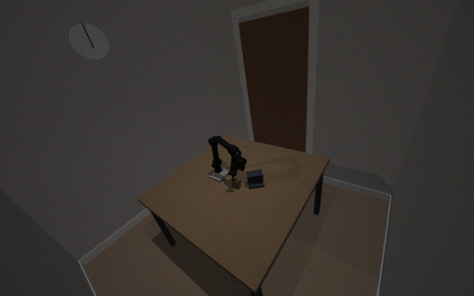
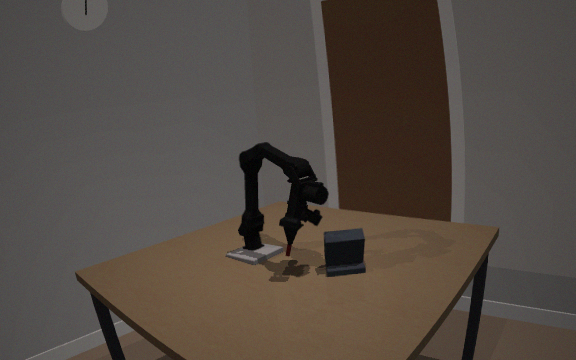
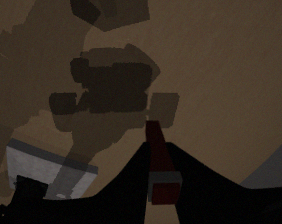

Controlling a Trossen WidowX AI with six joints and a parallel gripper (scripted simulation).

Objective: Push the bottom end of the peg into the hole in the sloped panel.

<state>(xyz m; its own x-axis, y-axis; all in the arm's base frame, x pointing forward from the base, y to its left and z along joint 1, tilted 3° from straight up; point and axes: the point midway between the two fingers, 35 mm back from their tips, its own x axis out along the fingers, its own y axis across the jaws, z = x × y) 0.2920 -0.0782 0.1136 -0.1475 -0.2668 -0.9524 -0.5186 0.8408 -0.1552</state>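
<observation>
Now: the dark sloped panel block 130 mm ahead of my gripper tip, 120 mm to the left of it and 30 mm below it. Also, from my gripper tip: red peg: 20 mm above.
</observation>
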